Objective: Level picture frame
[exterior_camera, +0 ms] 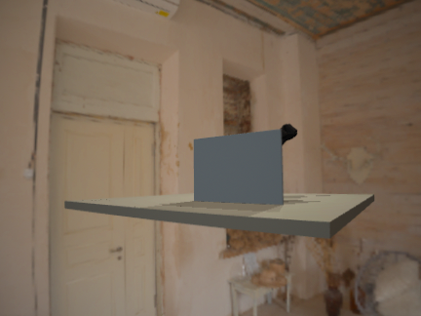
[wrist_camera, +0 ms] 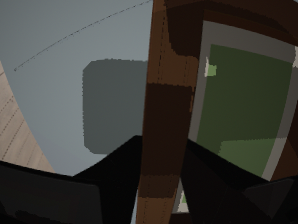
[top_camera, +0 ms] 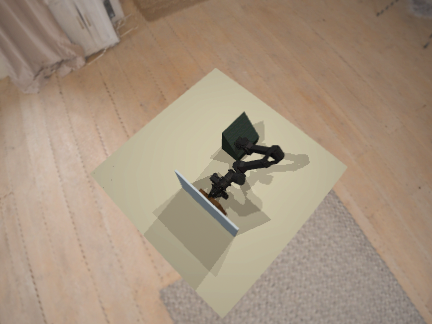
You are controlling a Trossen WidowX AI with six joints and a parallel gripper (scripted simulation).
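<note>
My gripper tip is now 1 cm short of the picture frame, 2 cm to the right of it and 5 cm above it. Also, from my gripper tip: grey-blue wall panel (2 cm ahead, 7 cm below).
</note>
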